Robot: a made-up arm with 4 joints.
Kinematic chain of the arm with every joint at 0, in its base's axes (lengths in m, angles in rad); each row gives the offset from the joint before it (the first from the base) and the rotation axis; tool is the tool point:
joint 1: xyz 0 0 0.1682 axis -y
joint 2: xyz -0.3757 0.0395 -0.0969 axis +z
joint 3: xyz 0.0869 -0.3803 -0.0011 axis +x
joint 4: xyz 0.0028 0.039 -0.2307 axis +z
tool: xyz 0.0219 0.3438 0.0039
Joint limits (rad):
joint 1: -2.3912..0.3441
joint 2: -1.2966..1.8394
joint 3: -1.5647..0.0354
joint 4: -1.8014..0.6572
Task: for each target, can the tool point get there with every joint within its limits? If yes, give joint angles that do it. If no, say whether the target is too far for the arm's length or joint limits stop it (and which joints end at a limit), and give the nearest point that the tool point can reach.
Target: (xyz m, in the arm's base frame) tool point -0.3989 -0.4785 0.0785
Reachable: yes | joints -1.3419 0.0367 -1.3072 -0.8078
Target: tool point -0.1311 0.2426 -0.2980
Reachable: yes | joints -0.1897 1.3271 -0.7003 -0.5143
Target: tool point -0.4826 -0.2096 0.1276
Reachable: yes | joints -1.8973 0.6410 -1.3656 -0.6191
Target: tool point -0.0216 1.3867 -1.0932
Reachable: no: too far | nearest point -0.0073 0.5124 -0.2578 | short by 1.209 m
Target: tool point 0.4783 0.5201 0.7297
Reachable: no: joint limits stop it (at a limit: joint 1, joint 2, joint 3) | nearest point 0.0720 0.3580 0.6646 | short by 0.442 m
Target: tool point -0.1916 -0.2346 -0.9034
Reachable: no: joint limits stop it (at a limit: joint 1) | nearest point -0.3436 -0.2632 -0.5307 | short by 0.404 m
